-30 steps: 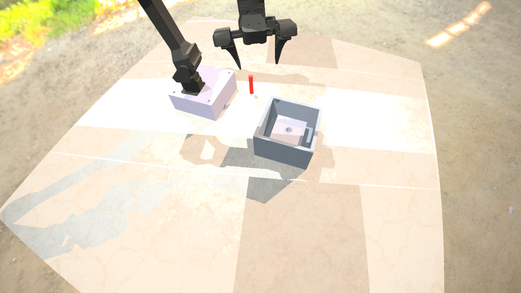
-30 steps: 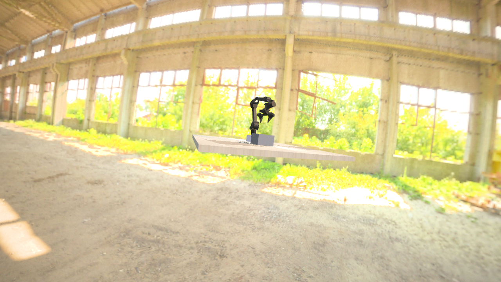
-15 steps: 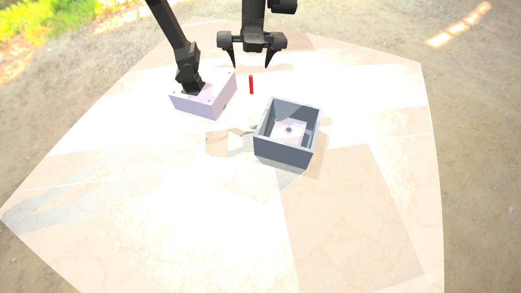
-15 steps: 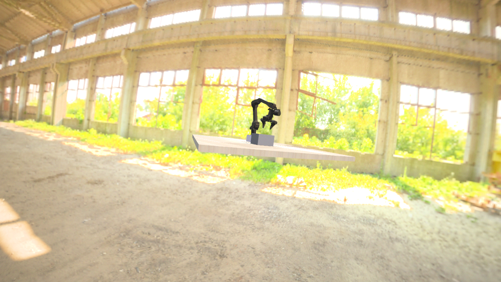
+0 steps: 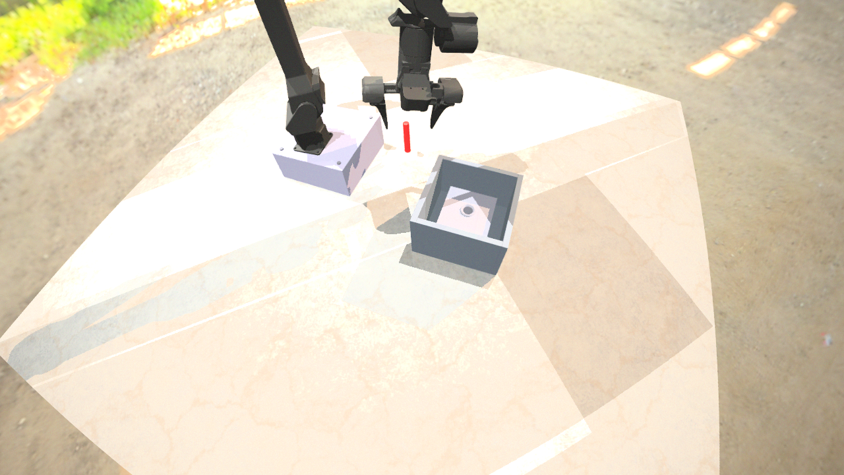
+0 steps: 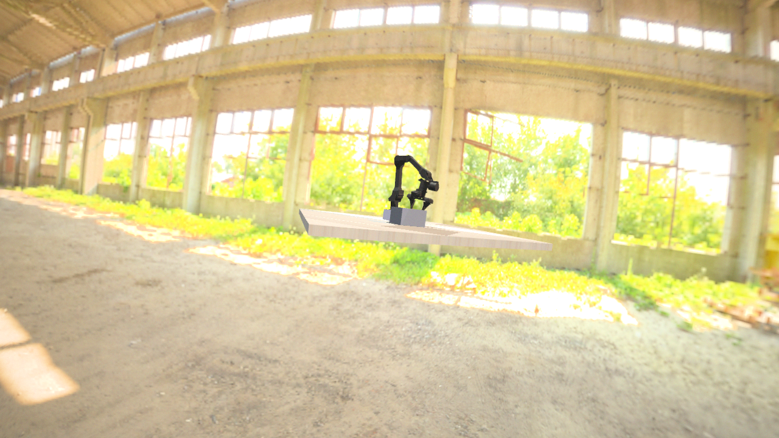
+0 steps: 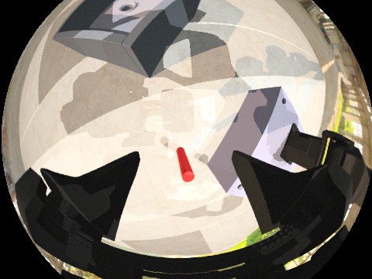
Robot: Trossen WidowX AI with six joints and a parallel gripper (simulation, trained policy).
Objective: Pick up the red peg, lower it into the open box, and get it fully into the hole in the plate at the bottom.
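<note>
Right now my gripper tip is 50 mm above the red peg, 30 mm to the right of it and 20 mm past it. Round my gripper tip: pale plate (160 mm ahead, 140 mm to the right, 40 mm below); grey box (160 mm ahead, 140 mm to the right, 60 mm below).
</note>
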